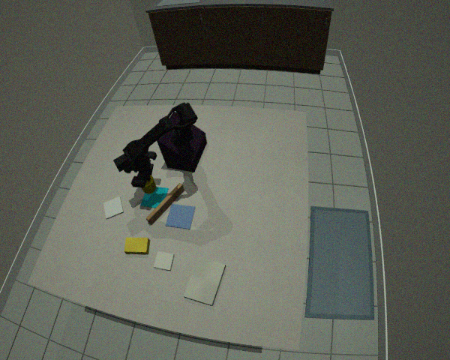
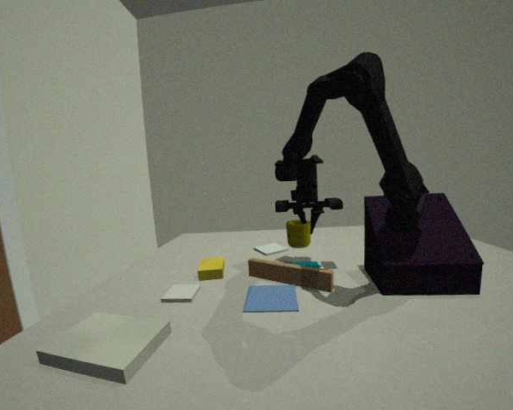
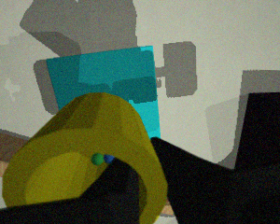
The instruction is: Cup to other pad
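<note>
Right now the cyan pad is 120 mm below my gripper tip and 30 mm ahead of it. The rest, counted from my gripper tip: green marble (30 mm ahead, 20 mm to the left, 20 mm below); then blue marble (20 mm to the left, 20 mm below, 20 mm ahead); then yellow cup (20 mm ahead).
</note>
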